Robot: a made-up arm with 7 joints. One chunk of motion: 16 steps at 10 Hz.
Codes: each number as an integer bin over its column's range. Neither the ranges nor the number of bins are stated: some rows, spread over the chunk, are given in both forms.
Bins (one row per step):
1: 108 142 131 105 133 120
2: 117 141 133 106 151 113
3: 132 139 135 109 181 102
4: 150 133 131 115 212 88
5: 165 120 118 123 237 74
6: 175 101 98 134 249 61
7: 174 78 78 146 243 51
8: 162 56 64 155 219 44
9: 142 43 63 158 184 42
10: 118 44 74 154 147 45
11: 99 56 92 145 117 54
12: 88 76 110 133 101 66
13: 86 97 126 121 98 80
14: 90 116 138 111 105 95
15: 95 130 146 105 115 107
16: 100 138 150 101 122 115
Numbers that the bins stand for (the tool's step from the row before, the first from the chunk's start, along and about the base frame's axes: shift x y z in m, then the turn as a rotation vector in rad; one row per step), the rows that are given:
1: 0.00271 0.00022 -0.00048 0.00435 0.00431 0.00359
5: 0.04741 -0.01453 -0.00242 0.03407 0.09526 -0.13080
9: 0.02937 -0.06616 -0.01061 0.09185 0.04891 -0.22429
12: -0.01298 -0.04404 -0.00361 0.05058 -0.02367 -0.15418
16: -0.00357 -0.00246 0.00235 -0.00225 -0.00531 -0.01102
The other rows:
2: 0.00976 -0.00045 -0.00018 0.00600 0.02005 -0.01686
3: 0.02153 -0.00179 0.00012 0.01096 0.04629 -0.04900
4: 0.03565 -0.00581 -0.00048 0.02086 0.07340 -0.08990
6: 0.05525 -0.02727 -0.00540 0.05223 0.10575 -0.16878
7: 0.05447 -0.04269 -0.00838 0.07204 0.10051 -0.19800
8: 0.04506 -0.05745 -0.01046 0.08690 0.07952 -0.21845
10: 0.01055 -0.06549 -0.00897 0.08525 0.01655 -0.21553
11: -0.00435 -0.05745 -0.00629 0.07039 -0.00968 -0.18924
13: -0.01455 -0.02995 -0.00122 0.03077 -0.02630 -0.11327
14: -0.01141 -0.01721 0.00056 0.01426 -0.02018 -0.06945
15: -0.00749 -0.00782 0.00176 0.00435 -0.01143 -0.03439

